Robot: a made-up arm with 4 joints.
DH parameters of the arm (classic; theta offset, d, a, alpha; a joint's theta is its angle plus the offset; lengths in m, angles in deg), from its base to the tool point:
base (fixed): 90 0.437 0.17 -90
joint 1: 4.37 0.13 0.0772 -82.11
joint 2: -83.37 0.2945 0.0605 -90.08
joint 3: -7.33 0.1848 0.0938 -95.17
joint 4: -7.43 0 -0.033 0
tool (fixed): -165.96 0.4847 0 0
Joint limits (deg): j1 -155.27..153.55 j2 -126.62..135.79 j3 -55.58..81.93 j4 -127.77..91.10
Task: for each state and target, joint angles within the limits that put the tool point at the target. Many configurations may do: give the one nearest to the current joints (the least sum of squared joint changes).
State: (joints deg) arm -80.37 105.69 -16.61 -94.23
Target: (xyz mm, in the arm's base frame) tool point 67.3 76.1 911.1
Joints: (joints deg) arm -106.54 95.25 -31.02 -96.09
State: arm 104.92 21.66 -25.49 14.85
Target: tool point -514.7 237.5 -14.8
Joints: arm 70.41 22.50 -52.67 18.13
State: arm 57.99 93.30 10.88 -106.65
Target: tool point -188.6 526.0 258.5
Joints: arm 45.27 46.46 -6.52 -105.71
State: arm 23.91 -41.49 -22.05 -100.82
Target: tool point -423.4 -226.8 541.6
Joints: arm 27.31 -78.04 -54.23 -103.15
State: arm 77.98 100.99 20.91 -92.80
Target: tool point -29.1 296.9 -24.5
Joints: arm 76.41 81.09 -23.65 -96.32
